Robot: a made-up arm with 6 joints.
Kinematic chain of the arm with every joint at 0, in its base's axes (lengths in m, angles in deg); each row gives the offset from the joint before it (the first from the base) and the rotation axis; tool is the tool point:
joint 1: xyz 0 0 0.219 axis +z
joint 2: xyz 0 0 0 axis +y
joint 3: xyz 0 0 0.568 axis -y
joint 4: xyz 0 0 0 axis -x
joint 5: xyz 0.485 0 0 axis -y
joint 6: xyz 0 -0.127 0 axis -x
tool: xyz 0 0 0
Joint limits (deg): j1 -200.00..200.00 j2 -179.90..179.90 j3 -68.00..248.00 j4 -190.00..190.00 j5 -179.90..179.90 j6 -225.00..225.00
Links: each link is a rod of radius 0.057 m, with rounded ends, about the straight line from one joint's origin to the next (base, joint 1, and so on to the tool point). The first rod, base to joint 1, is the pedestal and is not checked.
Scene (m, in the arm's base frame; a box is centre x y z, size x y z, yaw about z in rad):
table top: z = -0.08
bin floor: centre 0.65 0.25 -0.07 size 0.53 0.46 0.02 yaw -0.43
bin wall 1: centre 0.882 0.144 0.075 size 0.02 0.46 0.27 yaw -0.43
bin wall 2: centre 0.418 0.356 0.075 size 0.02 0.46 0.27 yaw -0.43
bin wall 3: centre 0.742 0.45 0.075 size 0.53 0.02 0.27 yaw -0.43
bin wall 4: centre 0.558 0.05 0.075 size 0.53 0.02 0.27 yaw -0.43
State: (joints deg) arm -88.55 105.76 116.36 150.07 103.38 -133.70
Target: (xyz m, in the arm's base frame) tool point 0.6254 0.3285 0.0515
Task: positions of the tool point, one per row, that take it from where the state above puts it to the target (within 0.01 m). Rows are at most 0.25 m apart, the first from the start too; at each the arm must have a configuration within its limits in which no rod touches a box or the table.
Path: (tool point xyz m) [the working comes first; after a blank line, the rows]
Joints at the target: 17.36 61.02 -4.55 181.27 103.38 -133.70
Straight joint move there: touches bin wall 1, bin wall 4.

1: 0.3486 -0.9870 0.2440
2: 0.5506 -0.9051 0.2724
3: 0.7233 -0.7687 0.2998
4: 0.8507 -0.5893 0.3258
5: 0.9216 -0.3832 0.3490
6: 0.9304 -0.1696 0.3689
7: 0.8782 0.0320 0.3842
8: 0.7723 0.2031 0.3947
9: 0.6254 0.3285 0.3996
10: 0.6459 0.3349 0.2254
11: 0.6254 0.3285 0.0515

